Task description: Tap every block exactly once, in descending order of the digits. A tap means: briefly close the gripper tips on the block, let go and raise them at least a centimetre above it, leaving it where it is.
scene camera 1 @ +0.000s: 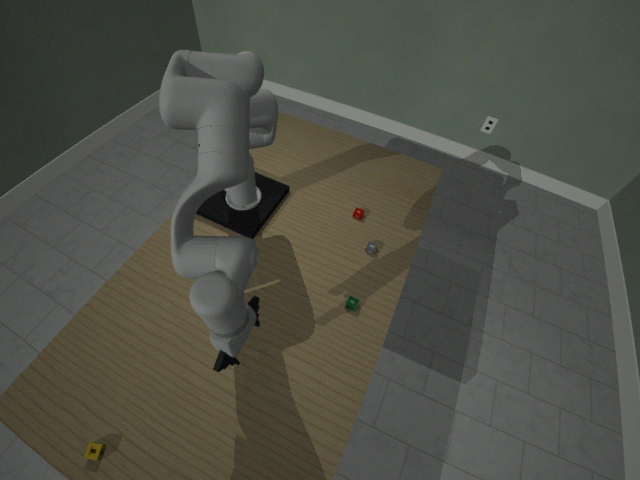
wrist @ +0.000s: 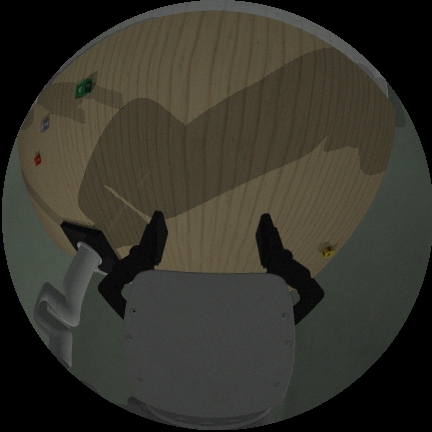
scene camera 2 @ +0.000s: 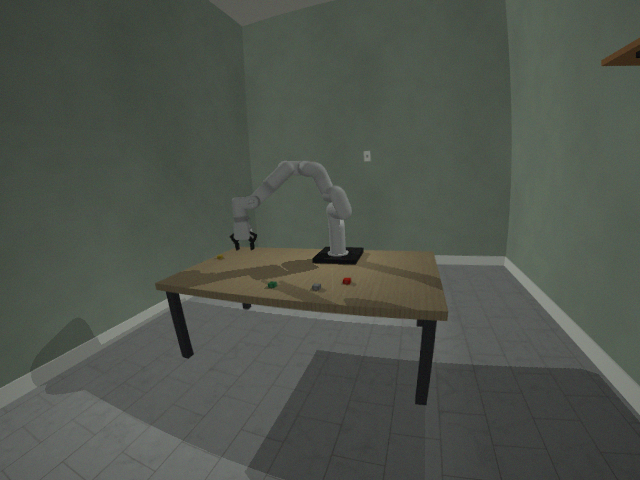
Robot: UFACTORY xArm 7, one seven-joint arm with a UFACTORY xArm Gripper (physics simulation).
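My gripper (scene camera 1: 240,336) (scene camera 2: 244,246) (wrist: 211,222) is open and empty, high above the table, between the yellow block and the other blocks. The yellow block (scene camera 1: 94,451) (scene camera 2: 220,256) (wrist: 328,252) lies at the far end of the table from the arm's base, at the lower left in scene camera 1. The green block (scene camera 1: 352,303) (scene camera 2: 272,284) (wrist: 83,89), the grey block (scene camera 1: 371,248) (scene camera 2: 316,286) (wrist: 45,124) and the red block (scene camera 1: 358,213) (scene camera 2: 346,281) (wrist: 37,160) lie apart along one long side. The digits are too small to read surely in these views.
The wooden table (scene camera 1: 170,392) (scene camera 2: 392,289) (wrist: 220,45) carries the arm's black base plate (scene camera 1: 271,193) (scene camera 2: 323,256) (wrist: 82,231). The red block is the nearest block to this plate. The arm's shadow falls across the table. Walls stand around the table.
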